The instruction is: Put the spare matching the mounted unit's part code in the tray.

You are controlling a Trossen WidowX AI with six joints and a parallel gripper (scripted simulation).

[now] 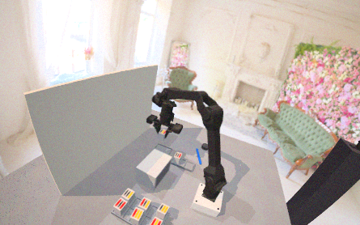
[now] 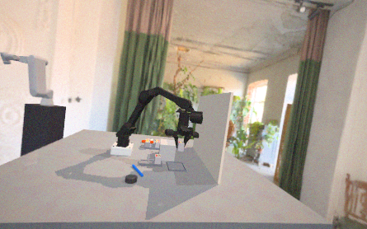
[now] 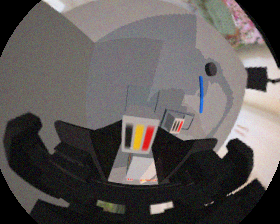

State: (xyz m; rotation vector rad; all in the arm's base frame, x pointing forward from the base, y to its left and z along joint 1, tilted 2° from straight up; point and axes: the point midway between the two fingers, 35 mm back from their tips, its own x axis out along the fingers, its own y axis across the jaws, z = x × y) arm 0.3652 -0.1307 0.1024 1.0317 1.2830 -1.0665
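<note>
The shallow tray lies 1 cm behind my gripper tip and 11 cm below it. From my gripper tip the other things lie so: grey upright panel 17 cm ahead, 20 cm to the left, 11 cm above; then blue pen 20 cm behind, 12 cm to the right, 11 cm below; then grey box 8 cm behind, 18 cm to the left, 6 cm below.
</note>
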